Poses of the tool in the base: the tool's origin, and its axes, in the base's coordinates. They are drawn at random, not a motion.
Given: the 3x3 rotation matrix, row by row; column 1 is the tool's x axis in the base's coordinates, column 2 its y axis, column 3 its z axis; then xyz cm. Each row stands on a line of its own.
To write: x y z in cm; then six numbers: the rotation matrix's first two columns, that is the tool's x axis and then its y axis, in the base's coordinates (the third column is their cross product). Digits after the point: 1 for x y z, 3 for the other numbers.
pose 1, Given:
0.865 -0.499 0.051
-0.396 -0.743 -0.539
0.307 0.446 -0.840
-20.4 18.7 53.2
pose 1, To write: -20.4 18.7 53.2 0.865 -0.396 0.307 -0.499 -0.743 0.446
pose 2, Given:
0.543 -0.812 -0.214
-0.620 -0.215 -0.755
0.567 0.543 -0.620
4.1 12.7 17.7
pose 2, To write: 4.1 12.7 17.7 0.543 -0.620 0.567 -0.812 -0.215 0.543
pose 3, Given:
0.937 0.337 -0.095
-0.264 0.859 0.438
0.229 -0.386 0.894
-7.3 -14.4 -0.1
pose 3, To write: -7.3 -14.4 -0.1 0.937 -0.264 0.229 0.337 0.859 -0.386
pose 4, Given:
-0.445 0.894 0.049
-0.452 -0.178 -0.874
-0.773 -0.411 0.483
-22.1 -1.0 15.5
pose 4, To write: -22.1 -1.0 15.5 -0.445 -0.452 -0.773 0.894 -0.178 -0.411
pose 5, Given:
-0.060 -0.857 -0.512
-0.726 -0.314 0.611
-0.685 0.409 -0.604
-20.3 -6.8 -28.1
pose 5, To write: -20.3 -6.8 -28.1 -0.060 -0.726 -0.685 -0.857 -0.314 0.409
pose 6, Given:
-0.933 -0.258 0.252
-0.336 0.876 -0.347
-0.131 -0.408 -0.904
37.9 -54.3 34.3
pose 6, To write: 37.9 -54.3 34.3 -0.933 -0.336 -0.131 -0.258 0.876 -0.408
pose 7, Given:
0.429 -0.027 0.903
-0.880 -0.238 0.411
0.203 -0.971 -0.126
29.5 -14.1 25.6
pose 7, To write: 29.5 -14.1 25.6 0.429 -0.880 0.203 -0.027 -0.238 -0.971
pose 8, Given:
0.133 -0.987 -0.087
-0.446 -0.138 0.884
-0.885 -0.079 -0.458
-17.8 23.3 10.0
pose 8, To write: -17.8 23.3 10.0 0.133 -0.446 -0.885 -0.987 -0.138 -0.079
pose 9, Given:
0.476 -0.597 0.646
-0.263 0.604 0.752
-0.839 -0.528 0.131
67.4 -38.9 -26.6
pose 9, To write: 67.4 -38.9 -26.6 0.476 -0.263 -0.839 -0.597 0.604 -0.528
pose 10, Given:
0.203 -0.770 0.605
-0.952 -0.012 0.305
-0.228 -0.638 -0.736
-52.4 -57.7 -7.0
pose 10, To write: -52.4 -57.7 -7.0 0.203 -0.952 -0.228 -0.770 -0.012 -0.638
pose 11, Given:
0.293 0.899 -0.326
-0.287 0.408 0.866
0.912 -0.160 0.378
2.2 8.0 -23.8
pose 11, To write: 2.2 8.0 -23.8 0.293 -0.287 0.912 0.899 0.408 -0.160
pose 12, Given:
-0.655 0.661 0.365
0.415 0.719 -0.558
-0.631 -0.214 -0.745
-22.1 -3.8 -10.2
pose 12, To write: -22.1 -3.8 -10.2 -0.655 0.415 -0.631 0.661 0.719 -0.214
